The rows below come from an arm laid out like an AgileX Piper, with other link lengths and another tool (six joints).
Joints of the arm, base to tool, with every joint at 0 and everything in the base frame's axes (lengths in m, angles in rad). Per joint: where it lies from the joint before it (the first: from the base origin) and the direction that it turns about. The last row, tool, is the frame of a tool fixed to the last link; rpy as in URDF.
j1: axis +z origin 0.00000 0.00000 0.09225
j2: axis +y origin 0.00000 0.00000 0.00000
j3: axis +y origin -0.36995 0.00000 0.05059
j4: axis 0.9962 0 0.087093 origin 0.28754 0.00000 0.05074
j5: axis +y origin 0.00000 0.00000 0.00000
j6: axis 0.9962 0 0.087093 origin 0.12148 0.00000 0.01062
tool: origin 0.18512 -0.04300 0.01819 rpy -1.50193 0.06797 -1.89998
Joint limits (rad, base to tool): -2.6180..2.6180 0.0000..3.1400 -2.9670..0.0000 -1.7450..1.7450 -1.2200..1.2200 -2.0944..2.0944
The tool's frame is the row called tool.
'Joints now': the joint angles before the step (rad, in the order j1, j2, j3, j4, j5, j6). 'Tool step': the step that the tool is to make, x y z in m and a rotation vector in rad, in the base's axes. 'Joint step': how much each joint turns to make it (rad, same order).
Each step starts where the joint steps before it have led.
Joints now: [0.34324 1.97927 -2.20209 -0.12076 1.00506 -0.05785]
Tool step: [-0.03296 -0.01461 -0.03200 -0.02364 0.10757 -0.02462]
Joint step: [0.00022 -0.05769 0.11978 -0.00644 0.05023 0.02527]
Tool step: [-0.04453 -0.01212 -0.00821 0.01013 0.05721 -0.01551]
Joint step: [0.00117 -0.11205 0.15900 0.01197 0.00622 0.02534]
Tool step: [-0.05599 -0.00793 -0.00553 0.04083 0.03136 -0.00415]
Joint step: [0.00293 -0.15635 0.21336 0.03581 -0.03966 0.02239]
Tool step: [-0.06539 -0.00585 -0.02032 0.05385 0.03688 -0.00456]
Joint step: [0.00913 -0.17220 0.24904 0.04603 -0.05952 0.02827]
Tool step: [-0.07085 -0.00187 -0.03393 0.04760 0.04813 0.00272]
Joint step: [0.03080 -0.16857 0.24944 0.03865 -0.05288 0.03783]
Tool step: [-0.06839 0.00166 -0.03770 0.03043 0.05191 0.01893]
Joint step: [0.06247 -0.14916 0.21287 0.01810 -0.02923 0.05234]
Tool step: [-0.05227 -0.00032 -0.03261 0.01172 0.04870 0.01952]
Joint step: [0.07084 -0.10533 0.14821 -0.00164 -0.00633 0.06198]
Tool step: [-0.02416 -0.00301 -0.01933 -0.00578 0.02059 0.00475]
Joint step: [0.05292 -0.04809 0.07833 -0.02741 -0.01002 0.06138]
